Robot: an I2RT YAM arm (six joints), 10 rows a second.
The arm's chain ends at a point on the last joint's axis. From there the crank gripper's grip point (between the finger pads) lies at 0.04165 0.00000 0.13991 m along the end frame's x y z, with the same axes.
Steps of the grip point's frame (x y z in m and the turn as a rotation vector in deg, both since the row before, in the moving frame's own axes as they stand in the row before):
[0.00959, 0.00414, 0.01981, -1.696, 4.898, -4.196]
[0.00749, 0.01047, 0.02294, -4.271, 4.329, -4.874]
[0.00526, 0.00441, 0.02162, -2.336, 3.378, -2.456]
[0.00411, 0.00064, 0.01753, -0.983, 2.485, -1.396]
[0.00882, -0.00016, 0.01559, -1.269, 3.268, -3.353]
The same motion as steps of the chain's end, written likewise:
[-0.00223, 0.00354, 0.02389, -1.696, 4.898, -4.196]
[-0.00322, 0.00417, 0.02673, -4.271, 4.329, -4.874]
[-0.00299, 0.00072, 0.02440, -2.336, 3.378, -2.456]
[-0.00193, -0.00066, 0.01948, -0.983, 2.485, -1.396]
[0.00090, -0.00056, 0.01820, -1.269, 3.268, -3.353]

